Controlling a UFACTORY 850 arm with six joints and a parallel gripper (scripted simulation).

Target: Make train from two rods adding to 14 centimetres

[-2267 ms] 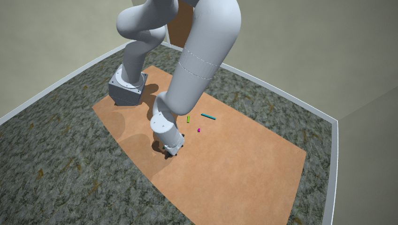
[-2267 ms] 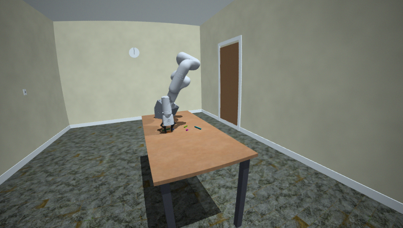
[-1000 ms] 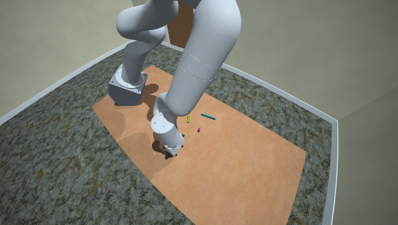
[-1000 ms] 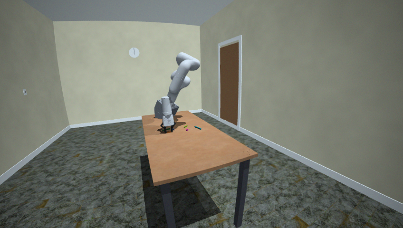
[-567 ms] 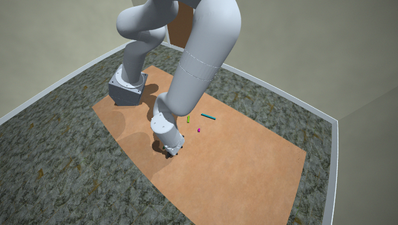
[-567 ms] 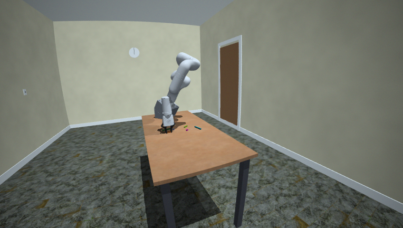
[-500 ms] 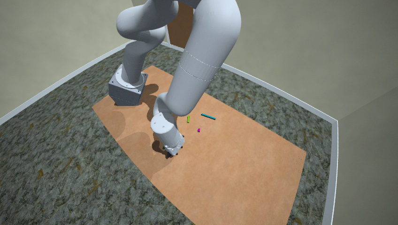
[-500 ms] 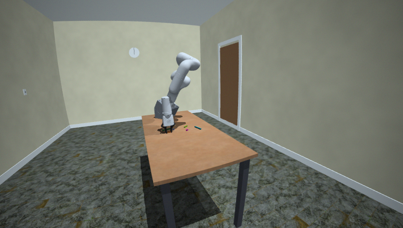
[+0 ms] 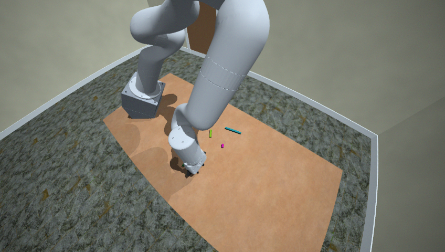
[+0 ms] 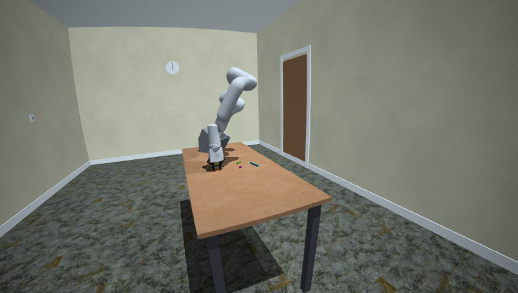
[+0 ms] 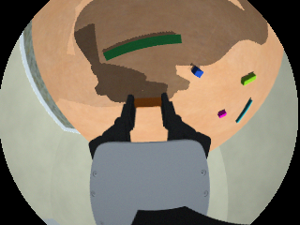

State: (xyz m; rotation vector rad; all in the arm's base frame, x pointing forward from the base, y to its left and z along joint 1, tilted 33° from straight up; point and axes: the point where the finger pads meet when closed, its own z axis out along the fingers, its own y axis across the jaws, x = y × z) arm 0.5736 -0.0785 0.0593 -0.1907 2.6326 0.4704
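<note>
The small blue rod is 60 mm behind my hand, 50 mm to the left of it and 20 mm below it. From my hand the other things lie so: magenta rod: 170 mm to the left, 20 mm below; green rod: 80 mm behind, 20 mm to the right, 20 mm below; orange rod: 20 mm below.
</note>
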